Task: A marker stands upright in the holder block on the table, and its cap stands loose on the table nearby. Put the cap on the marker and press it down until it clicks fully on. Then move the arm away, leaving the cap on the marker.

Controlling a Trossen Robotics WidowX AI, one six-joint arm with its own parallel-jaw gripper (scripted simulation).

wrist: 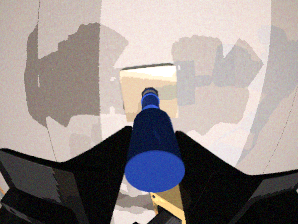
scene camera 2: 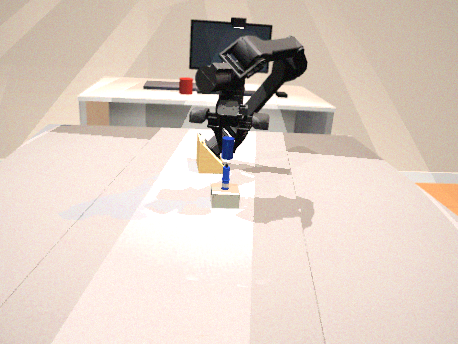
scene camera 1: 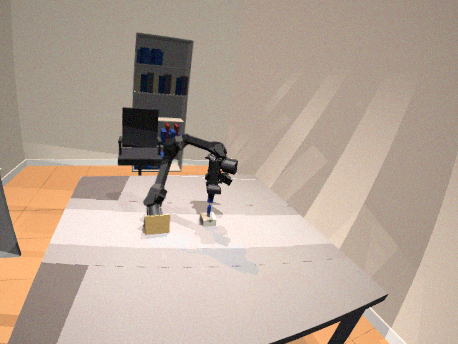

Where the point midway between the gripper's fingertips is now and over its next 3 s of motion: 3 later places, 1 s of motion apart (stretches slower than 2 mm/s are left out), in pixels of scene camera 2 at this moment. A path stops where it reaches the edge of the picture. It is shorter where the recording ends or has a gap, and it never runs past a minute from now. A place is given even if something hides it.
My gripper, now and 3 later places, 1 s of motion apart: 227,152; 226,168; 226,169; 227,150
